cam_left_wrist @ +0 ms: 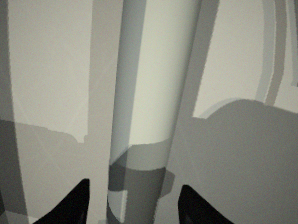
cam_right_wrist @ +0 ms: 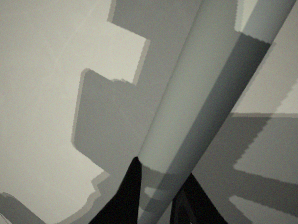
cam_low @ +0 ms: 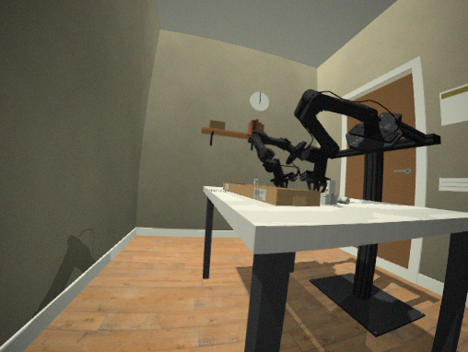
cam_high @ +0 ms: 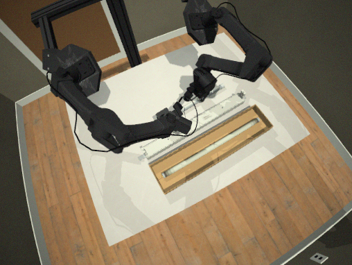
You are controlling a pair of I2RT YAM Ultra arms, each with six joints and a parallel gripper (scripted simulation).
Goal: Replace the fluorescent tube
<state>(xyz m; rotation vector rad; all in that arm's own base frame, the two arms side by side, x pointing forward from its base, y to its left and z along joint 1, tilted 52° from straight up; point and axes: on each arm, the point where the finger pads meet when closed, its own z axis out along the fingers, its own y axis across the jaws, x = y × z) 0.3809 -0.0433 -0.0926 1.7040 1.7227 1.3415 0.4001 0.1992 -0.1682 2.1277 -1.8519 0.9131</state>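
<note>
The LED tube is 10 mm ahead of my left hand, 120 mm to the right of it and 10 mm below it. The rest, counted from my left hand: brown carton: 280 mm ahead, 80 mm to the right; old fluorescent tube: 280 mm ahead, 80 mm to the right.
Now: the LED tube 120 mm to the left of my right hand, 10 mm below it and 10 mm behind it. The rest, counted from my right hand: brown carton (250 mm ahead, 160 mm to the left); old fluorescent tube (250 mm ahead, 160 mm to the left).
</note>
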